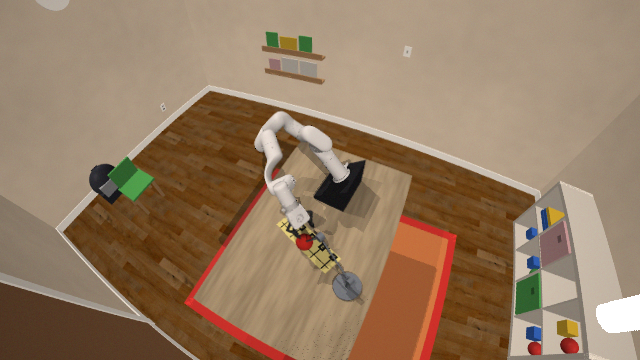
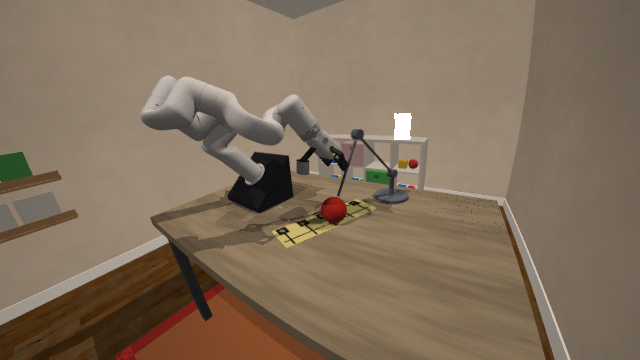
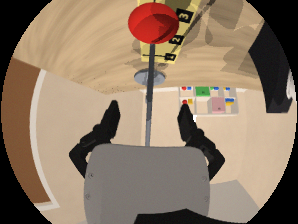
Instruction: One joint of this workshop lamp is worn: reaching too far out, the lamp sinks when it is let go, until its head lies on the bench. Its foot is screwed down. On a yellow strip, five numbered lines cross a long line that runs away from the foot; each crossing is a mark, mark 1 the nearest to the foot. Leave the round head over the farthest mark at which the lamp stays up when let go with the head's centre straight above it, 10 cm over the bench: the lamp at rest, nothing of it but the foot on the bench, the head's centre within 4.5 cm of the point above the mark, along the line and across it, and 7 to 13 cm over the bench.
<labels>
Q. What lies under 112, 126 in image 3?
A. The gripper.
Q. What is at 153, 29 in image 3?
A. A red round lamp head.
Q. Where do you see a yellow strip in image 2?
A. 290, 235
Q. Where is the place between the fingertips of the gripper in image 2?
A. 337, 165
</labels>
